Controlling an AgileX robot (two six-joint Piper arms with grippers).
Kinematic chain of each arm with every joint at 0, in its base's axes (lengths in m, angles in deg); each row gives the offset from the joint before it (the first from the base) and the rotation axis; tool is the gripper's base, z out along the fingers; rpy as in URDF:
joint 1: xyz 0 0 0.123 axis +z
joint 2: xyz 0 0 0 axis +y
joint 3: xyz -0.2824 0 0.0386 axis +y
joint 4: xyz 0.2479 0 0.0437 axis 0.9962 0 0.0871
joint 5: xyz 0 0 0 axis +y
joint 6: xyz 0.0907 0 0.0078 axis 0.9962 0 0.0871
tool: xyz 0 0 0 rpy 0 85 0
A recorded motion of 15 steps. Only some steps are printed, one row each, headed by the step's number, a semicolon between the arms.
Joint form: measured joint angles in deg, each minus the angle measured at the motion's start. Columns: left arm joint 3, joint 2, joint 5, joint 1, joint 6, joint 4; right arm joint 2, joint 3, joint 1, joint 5, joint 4, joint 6.
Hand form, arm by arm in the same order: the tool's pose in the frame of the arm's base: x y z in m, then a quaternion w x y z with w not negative. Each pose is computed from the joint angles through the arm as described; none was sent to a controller.
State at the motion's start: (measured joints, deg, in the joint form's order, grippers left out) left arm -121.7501 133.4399 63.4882 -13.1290 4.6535 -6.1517; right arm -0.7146 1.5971 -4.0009 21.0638 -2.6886 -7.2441
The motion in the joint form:
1: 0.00 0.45 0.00 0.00 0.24 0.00; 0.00 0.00 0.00 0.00 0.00 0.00
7: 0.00 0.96 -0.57 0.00 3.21 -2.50; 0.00 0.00 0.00 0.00 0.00 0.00
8: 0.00 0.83 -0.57 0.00 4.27 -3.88; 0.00 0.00 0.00 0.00 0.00 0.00
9: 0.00 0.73 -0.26 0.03 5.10 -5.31; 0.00 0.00 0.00 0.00 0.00 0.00
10: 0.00 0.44 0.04 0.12 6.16 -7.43; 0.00 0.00 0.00 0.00 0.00 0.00
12: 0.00 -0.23 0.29 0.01 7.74 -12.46; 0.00 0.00 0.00 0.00 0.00 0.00
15: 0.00 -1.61 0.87 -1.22 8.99 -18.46; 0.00 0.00 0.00 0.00 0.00 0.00
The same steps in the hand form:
1: 0.4901 -0.1233 0.2049 0.16388 0.13883 0.97461 -0.06329; 0.0525 -0.0052 0.1713 0.59023 -0.03531 0.80268 -0.07801
7: 0.4909 -0.1270 0.2011 0.16480 0.15691 0.97050 -0.07965; 0.0525 -0.0052 0.1713 0.59023 -0.03531 0.80268 -0.07801
8: 0.4903 -0.1289 0.2026 0.16606 0.16223 0.96854 -0.08963; 0.0525 -0.0052 0.1713 0.59023 -0.03531 0.80268 -0.07801
9: 0.4894 -0.1305 0.2037 0.16438 0.16553 0.96722 -0.10029; 0.0525 -0.0052 0.1713 0.59023 -0.03531 0.80268 -0.07801
10: 0.4881 -0.1324 0.2068 0.16461 0.16859 0.96485 -0.11638; 0.0525 -0.0052 0.1713 0.59023 -0.03531 0.80268 -0.07801
12: 0.4852 -0.1399 0.2145 0.16836 0.17029 0.95825 -0.15624; 0.0525 -0.0052 0.1713 0.59023 -0.03531 0.80268 -0.07801
15: 0.4772 -0.1574 0.2295 0.17311 0.17772 0.94645 -0.20659; 0.0525 -0.0052 0.1713 0.59023 -0.03531 0.80268 -0.07801

